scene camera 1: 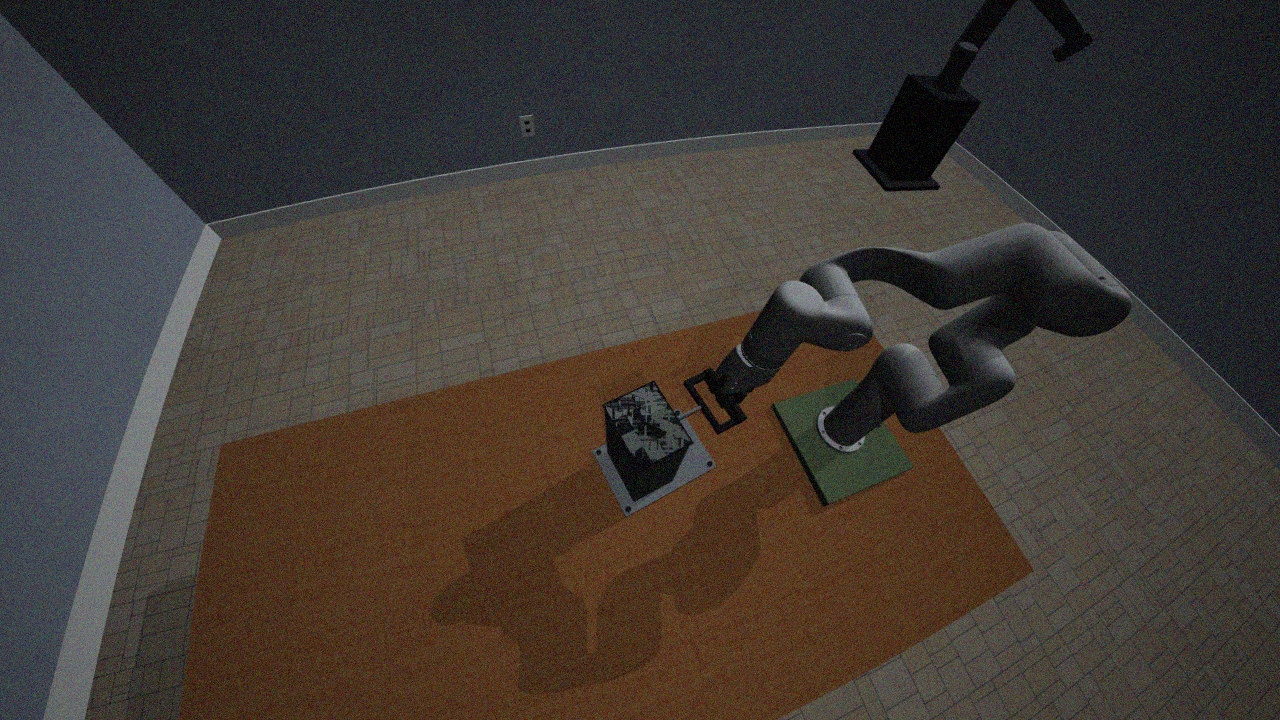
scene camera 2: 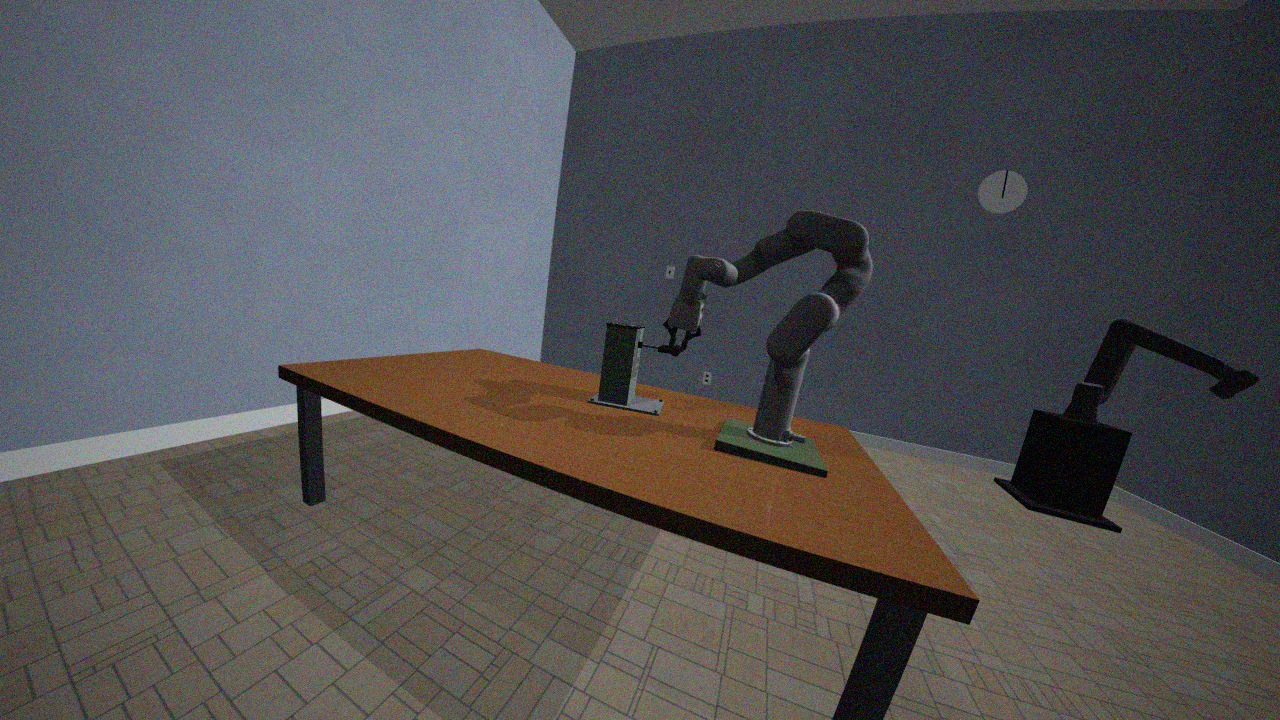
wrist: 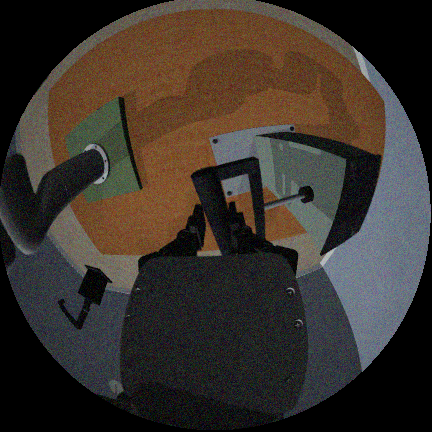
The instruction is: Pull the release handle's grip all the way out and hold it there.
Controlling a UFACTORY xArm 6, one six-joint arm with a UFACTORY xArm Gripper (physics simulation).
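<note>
The release handle is a black rectangular frame (scene camera 1: 704, 410) (scene camera 2: 667, 350) (wrist: 256, 200) on a thin metal rod (scene camera 1: 689, 412) (scene camera 2: 650, 346) (wrist: 282, 201). The rod stands out of the side of an upright box housing (scene camera 1: 646, 429) (scene camera 2: 619, 365) (wrist: 310, 165), with a clear length of rod showing between box and frame. My gripper (scene camera 1: 729, 394) (scene camera 2: 679, 342) (wrist: 215, 213) points down and is shut on the handle's grip, the frame's outer bar, with one finger on each side of it. The lower part of the grip is hidden by the gripper body in the wrist view.
The housing stands on a grey plate (scene camera 1: 693, 470) (scene camera 2: 646, 406) (wrist: 235, 145) on the orange-brown table (scene camera 1: 358, 537) (scene camera 2: 447, 402) (wrist: 165, 60). My arm's green base plate (scene camera 1: 859, 470) (scene camera 2: 805, 458) (wrist: 110, 180) is nearby. A black arm on a pedestal (scene camera 1: 921, 129) (scene camera 2: 1069, 461) (wrist: 93, 285) stands apart from the table.
</note>
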